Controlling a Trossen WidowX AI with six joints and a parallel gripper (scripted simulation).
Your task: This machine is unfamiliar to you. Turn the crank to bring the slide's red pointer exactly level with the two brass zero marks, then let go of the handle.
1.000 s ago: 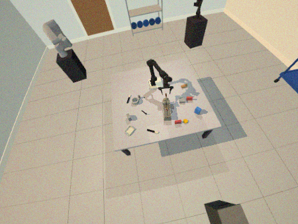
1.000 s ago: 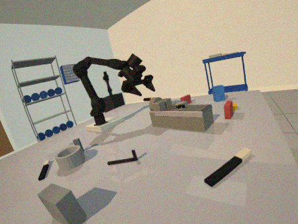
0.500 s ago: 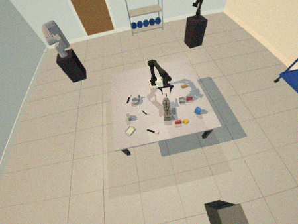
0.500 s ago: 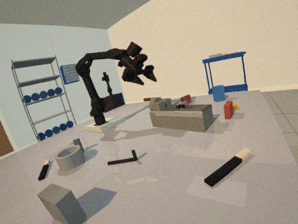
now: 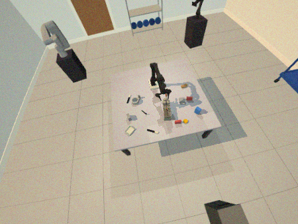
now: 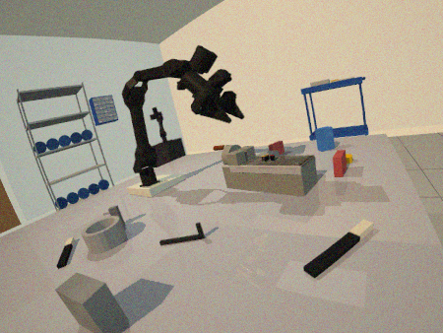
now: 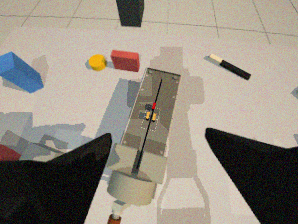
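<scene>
My gripper tip is now 120 mm past the brown crank handle, 60 mm to the right of it and 80 mm above it. The rest, counted from my gripper tip: yellow disc (270 mm ahead, 160 mm to the left, 190 mm below); then red pointer (80 mm ahead, 120 mm below); then black l-shaped piece (30 mm behind, 270 mm to the right, 190 mm below).
</scene>
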